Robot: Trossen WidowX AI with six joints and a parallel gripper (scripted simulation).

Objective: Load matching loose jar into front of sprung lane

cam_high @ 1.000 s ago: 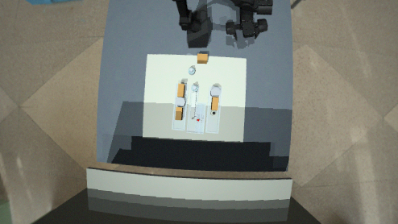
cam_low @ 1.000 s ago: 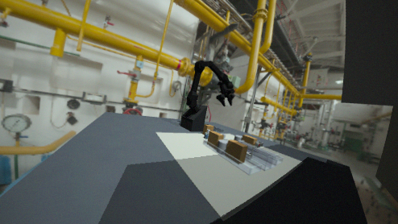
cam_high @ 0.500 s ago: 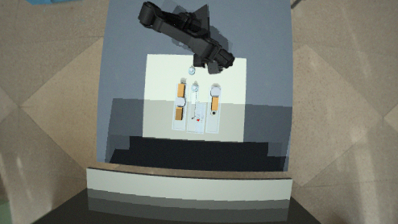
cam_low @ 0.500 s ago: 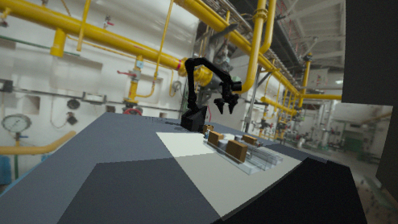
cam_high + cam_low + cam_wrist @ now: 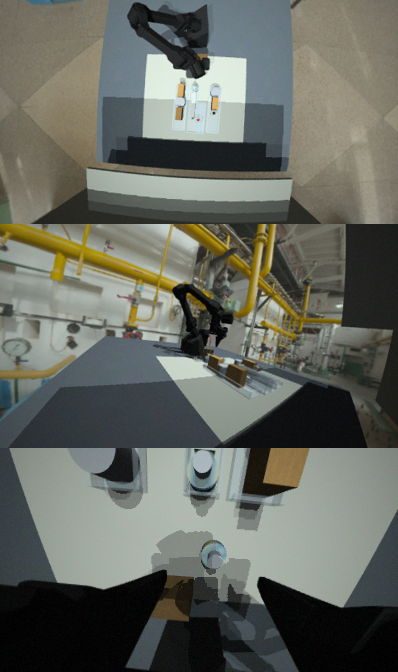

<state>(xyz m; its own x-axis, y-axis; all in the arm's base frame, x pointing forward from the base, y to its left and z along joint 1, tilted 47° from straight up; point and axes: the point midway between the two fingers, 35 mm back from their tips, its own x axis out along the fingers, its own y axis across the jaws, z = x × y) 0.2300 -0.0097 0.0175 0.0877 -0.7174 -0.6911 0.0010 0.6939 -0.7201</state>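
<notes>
The brown box lies 80 mm behind my gripper tip, 70 mm below it and 60 mm to the left of it. From my gripper tip the other things lie so: clear lane rack (260 mm ahead, 90 mm below, 40 mm to the left).
</notes>
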